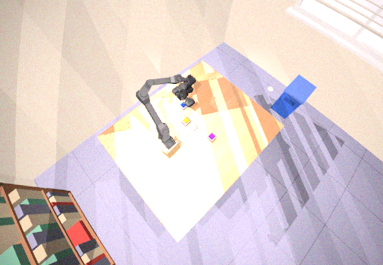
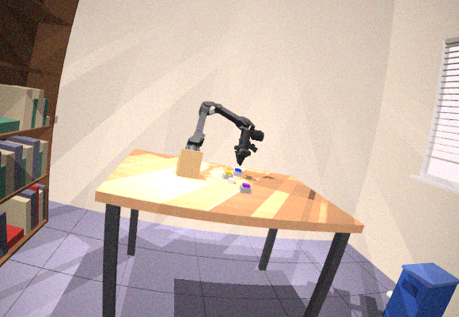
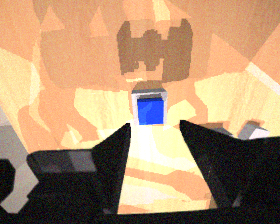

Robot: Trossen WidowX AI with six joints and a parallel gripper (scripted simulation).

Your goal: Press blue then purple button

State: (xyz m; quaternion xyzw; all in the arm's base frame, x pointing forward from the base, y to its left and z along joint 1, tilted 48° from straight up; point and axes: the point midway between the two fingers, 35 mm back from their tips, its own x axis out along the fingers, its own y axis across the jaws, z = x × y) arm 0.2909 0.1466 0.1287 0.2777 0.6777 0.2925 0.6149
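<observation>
Now: gripper tip 30 mm above the blue button. The rest, counted from my gripper tip: yellow button 80 mm behind, 110 mm to the right, 30 mm below; then small white block 70 mm behind, 190 mm to the right, 50 mm below; then purple button 30 mm behind, 330 mm to the right, 30 mm below.
</observation>
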